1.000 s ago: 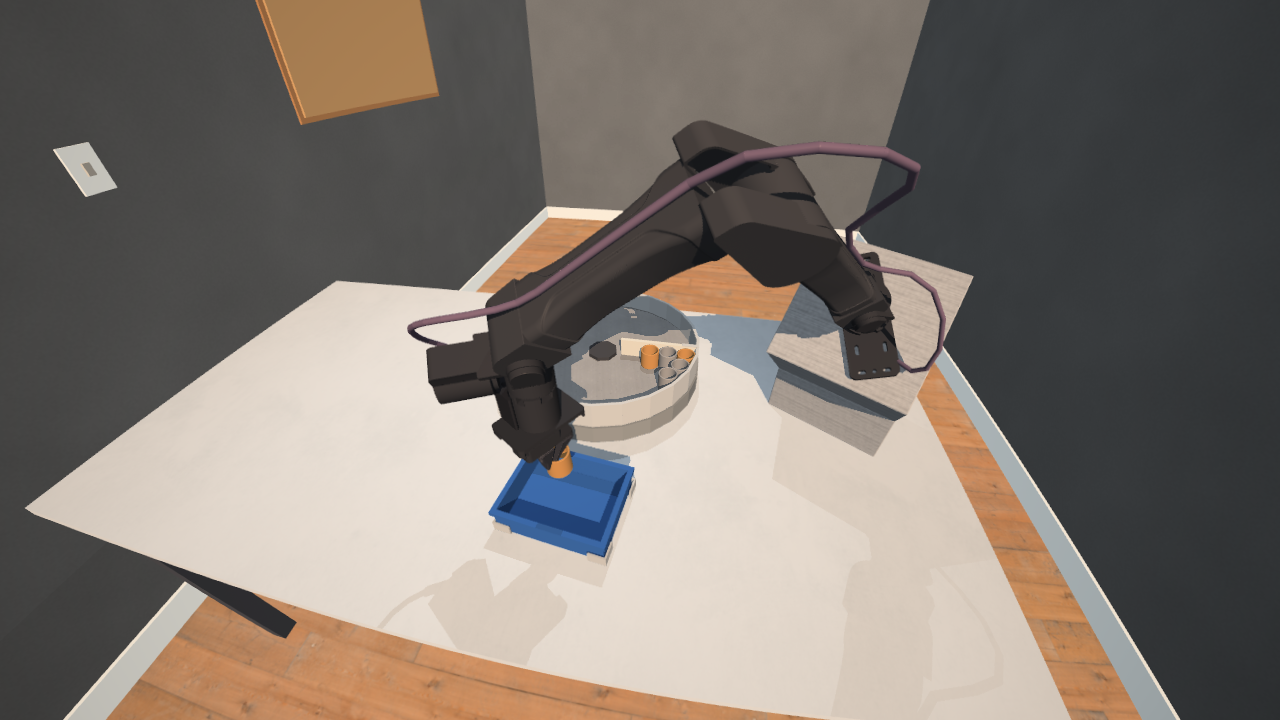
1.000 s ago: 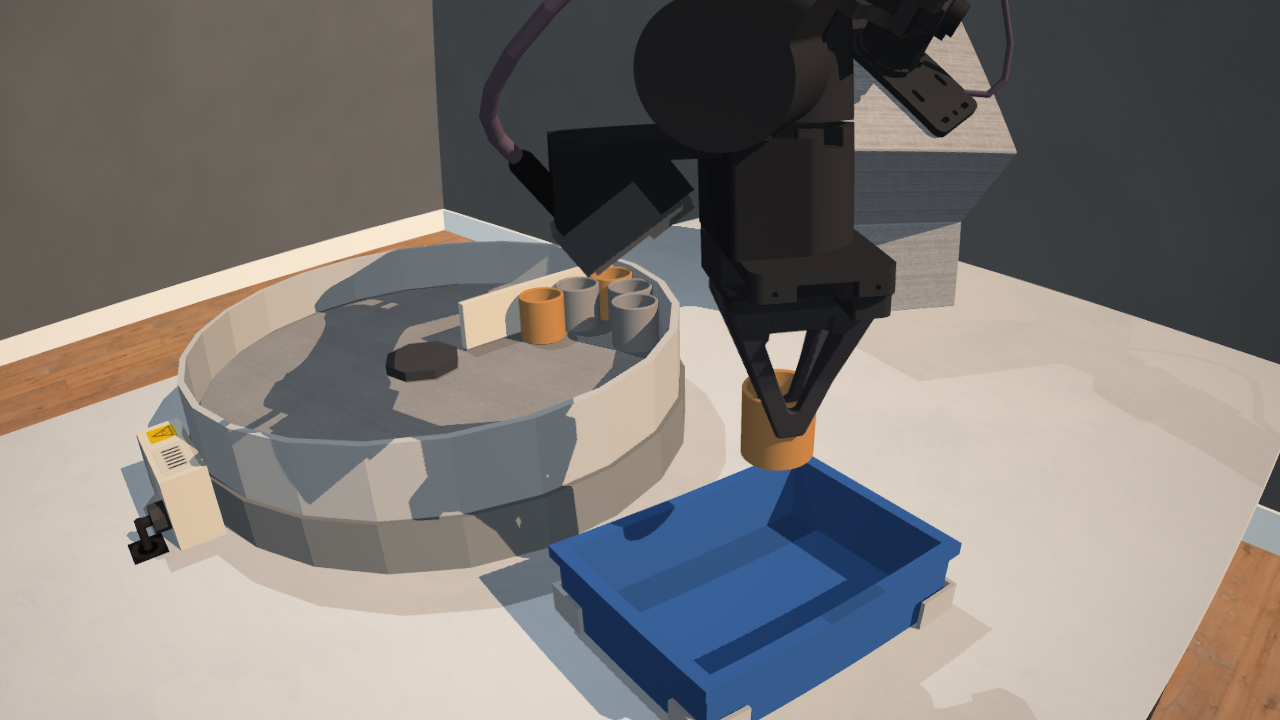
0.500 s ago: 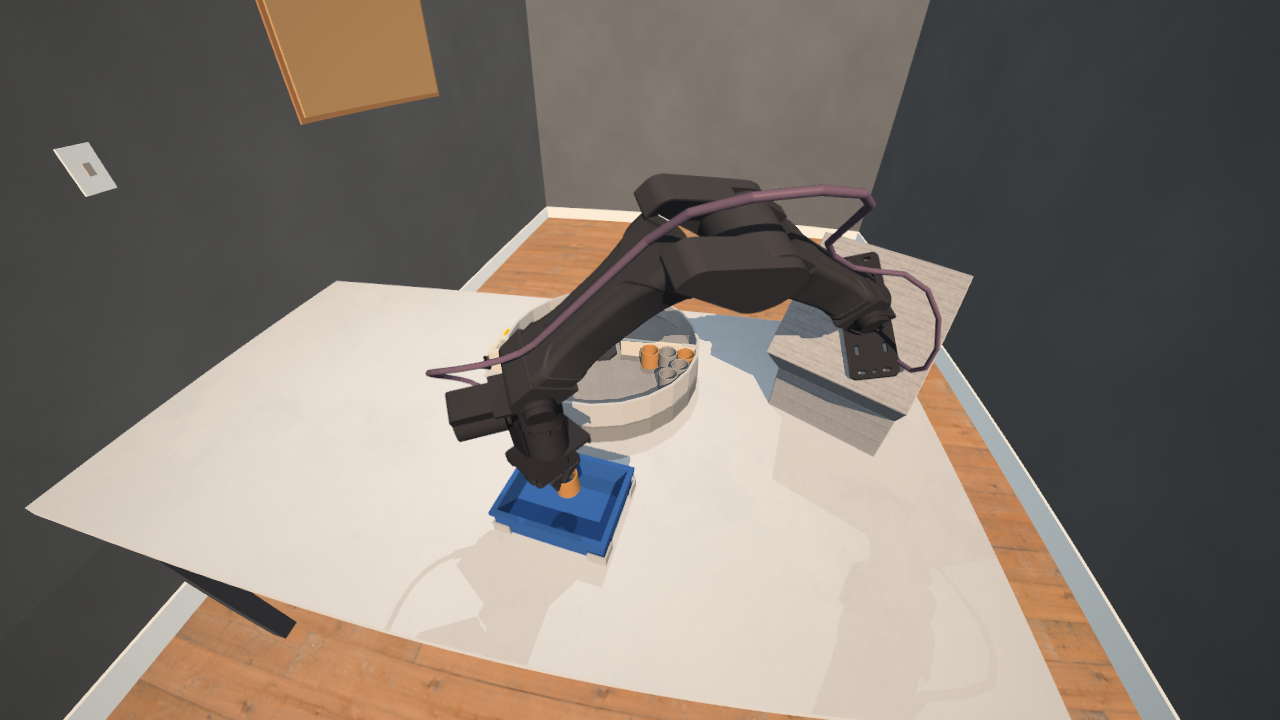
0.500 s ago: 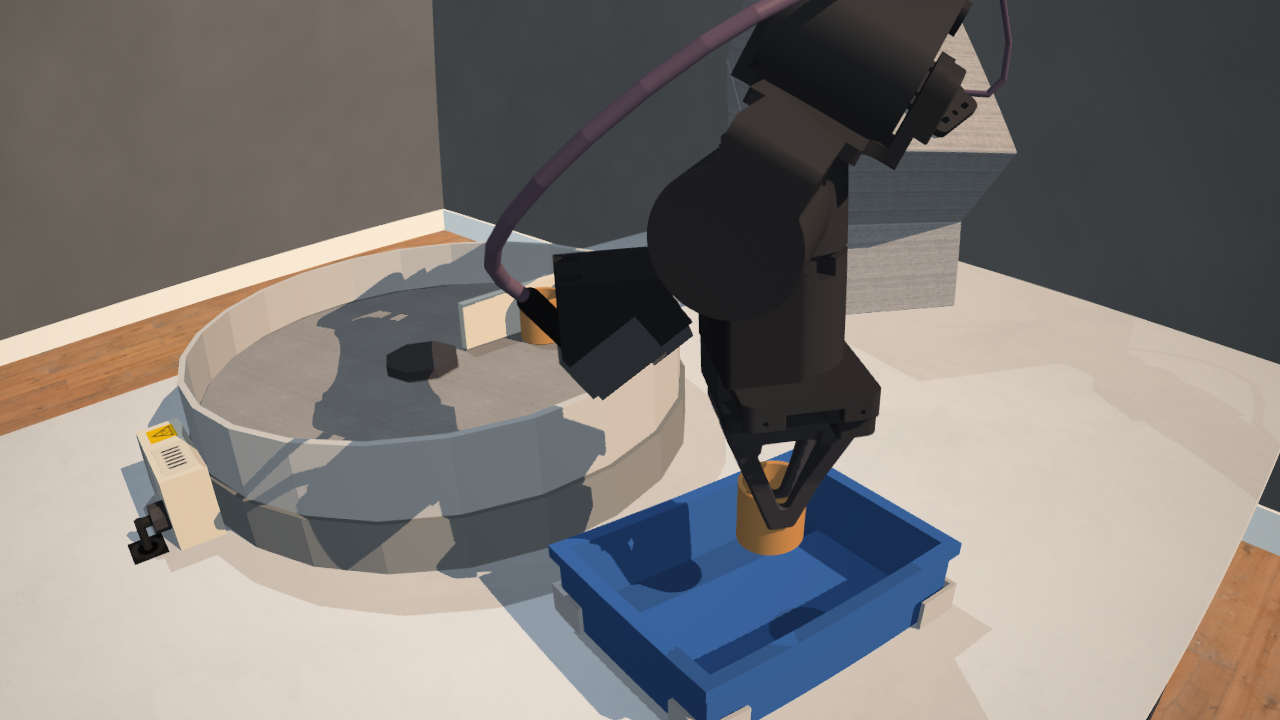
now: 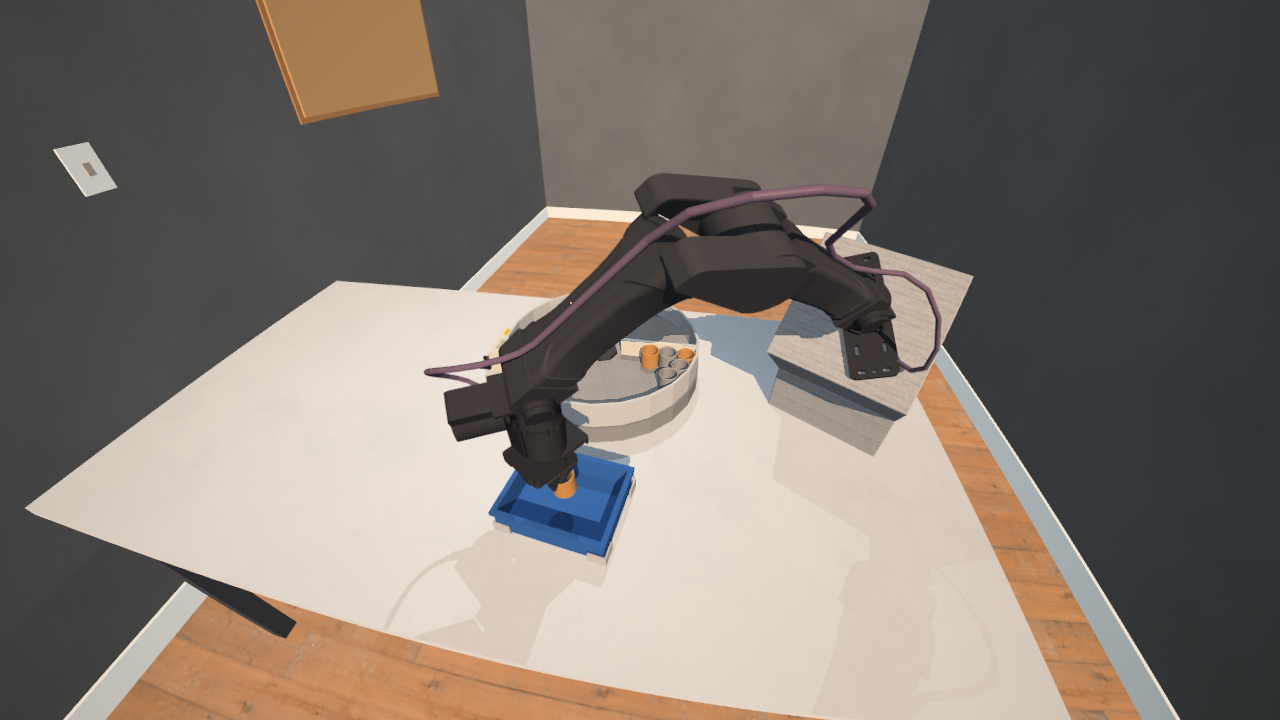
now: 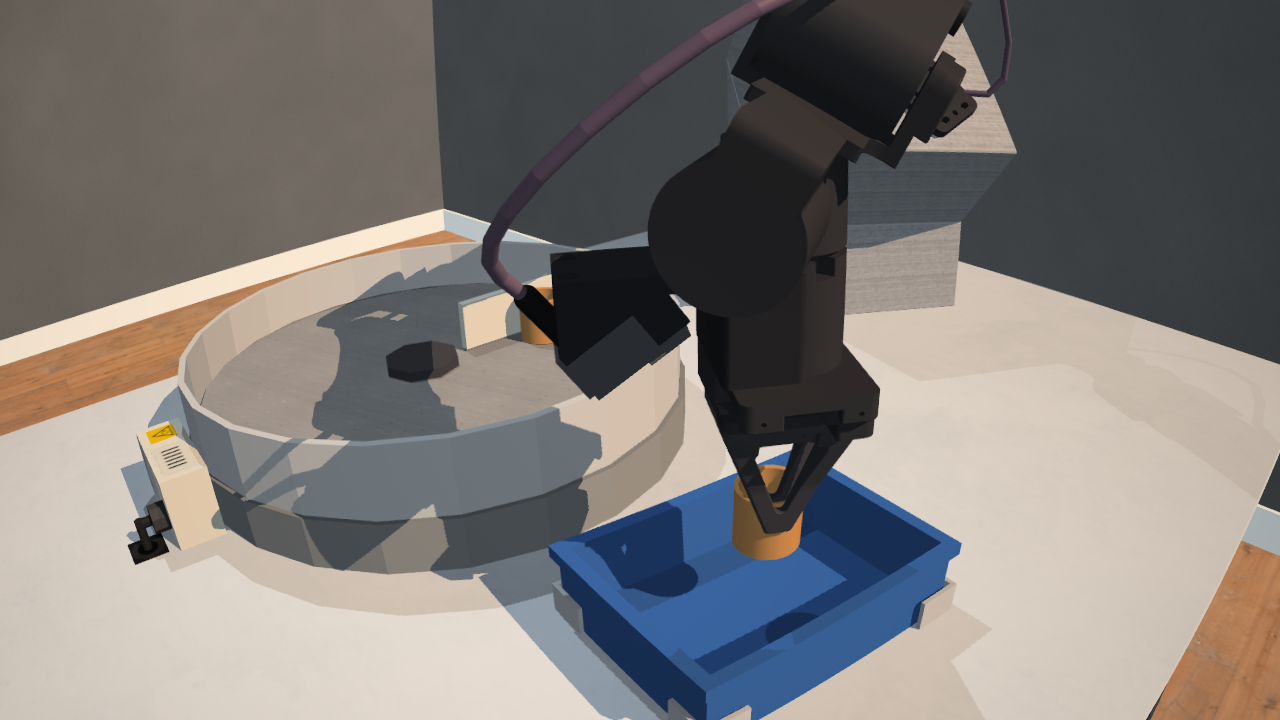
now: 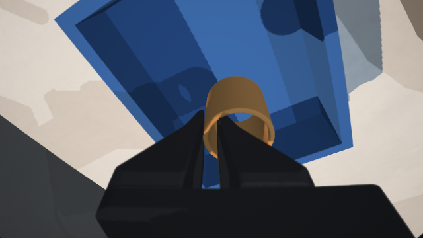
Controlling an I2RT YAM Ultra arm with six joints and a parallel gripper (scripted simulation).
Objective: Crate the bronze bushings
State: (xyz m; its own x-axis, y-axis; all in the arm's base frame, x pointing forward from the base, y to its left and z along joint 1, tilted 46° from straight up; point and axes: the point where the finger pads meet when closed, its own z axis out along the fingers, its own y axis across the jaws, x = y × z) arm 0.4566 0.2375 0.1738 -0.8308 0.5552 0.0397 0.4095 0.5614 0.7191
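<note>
The blue crate lies 6 cm below my hand, 2 cm to the right of it and 1 cm behind it. The rest, counted from my hand: round turntable: 36 cm to the right, 6 cm ahead, 3 cm below.
</note>
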